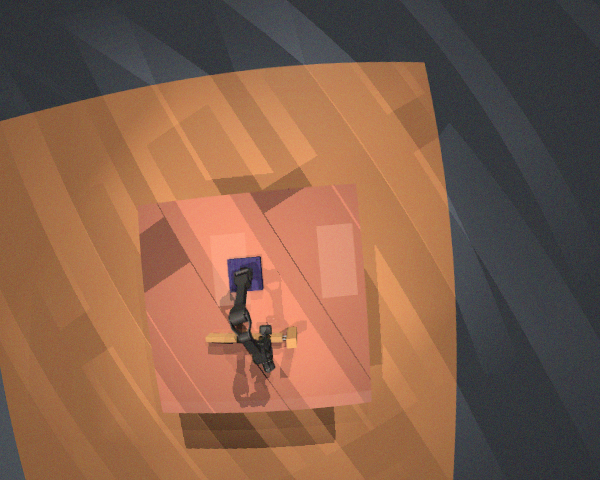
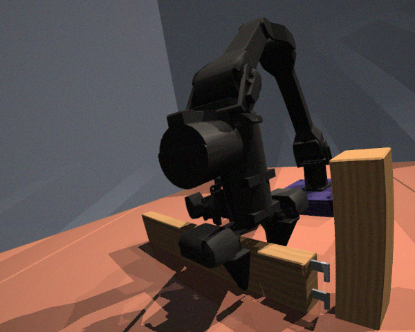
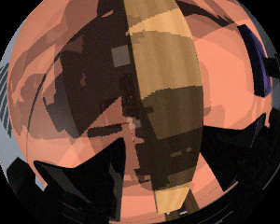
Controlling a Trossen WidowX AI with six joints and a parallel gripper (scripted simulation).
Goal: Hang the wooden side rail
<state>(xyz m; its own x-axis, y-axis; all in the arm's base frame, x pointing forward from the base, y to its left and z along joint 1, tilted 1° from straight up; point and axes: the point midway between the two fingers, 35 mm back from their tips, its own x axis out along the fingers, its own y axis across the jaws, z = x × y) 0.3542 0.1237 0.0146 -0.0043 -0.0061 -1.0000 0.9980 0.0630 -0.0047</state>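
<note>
My gripper tip is 13 cm to the right of the headboard post, 6 cm below it and 3 cm past it.
</note>
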